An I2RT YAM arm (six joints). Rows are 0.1 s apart.
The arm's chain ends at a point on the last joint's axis. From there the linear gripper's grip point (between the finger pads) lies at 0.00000 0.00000 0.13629 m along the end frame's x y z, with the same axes.
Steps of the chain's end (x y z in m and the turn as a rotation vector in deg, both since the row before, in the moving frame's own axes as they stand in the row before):
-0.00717, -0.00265, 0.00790, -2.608, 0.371, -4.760
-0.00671, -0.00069, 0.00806, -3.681, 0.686, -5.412
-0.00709, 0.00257, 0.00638, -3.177, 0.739, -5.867
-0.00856, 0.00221, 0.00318, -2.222, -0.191, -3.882
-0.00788, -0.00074, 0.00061, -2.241, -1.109, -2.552
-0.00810, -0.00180, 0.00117, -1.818, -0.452, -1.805
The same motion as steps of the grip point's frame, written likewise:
-0.00603, 0.00351, 0.00776, -2.608, 0.371, -4.760
-0.00467, 0.00797, 0.00777, -3.681, 0.686, -5.412
-0.00495, 0.01002, 0.00616, -3.177, 0.739, -5.867
-0.00883, 0.00751, 0.00308, -2.222, -0.191, -3.882
-0.01040, 0.00465, 0.00048, -2.241, -1.109, -2.552
-0.00911, 0.00254, 0.00110, -1.818, -0.452, -1.805

